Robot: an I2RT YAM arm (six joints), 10 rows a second.
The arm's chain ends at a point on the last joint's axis. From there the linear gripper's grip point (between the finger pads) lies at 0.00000 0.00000 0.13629 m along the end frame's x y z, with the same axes.
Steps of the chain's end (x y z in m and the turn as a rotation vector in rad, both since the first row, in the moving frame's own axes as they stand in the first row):
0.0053 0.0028 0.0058 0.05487 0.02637 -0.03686
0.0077 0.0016 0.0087 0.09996 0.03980 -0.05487
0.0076 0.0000 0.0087 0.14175 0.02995 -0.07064
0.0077 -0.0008 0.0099 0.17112 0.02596 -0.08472
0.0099 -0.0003 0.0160 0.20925 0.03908 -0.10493
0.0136 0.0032 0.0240 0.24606 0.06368 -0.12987
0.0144 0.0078 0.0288 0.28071 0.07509 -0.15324
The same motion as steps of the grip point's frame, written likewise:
0.0088 -0.0047 0.0055 0.05487 0.02637 -0.03686
0.0127 -0.0121 0.0079 0.09996 0.03980 -0.05487
0.0110 -0.0194 0.0073 0.14175 0.02995 -0.07064
0.0102 -0.0241 0.0079 0.17112 0.02596 -0.08472
0.0137 -0.0288 0.0129 0.20925 0.03908 -0.10493
0.0200 -0.0304 0.0196 0.24606 0.06368 -0.12987
0.0215 -0.0306 0.0231 0.28071 0.07509 -0.15324

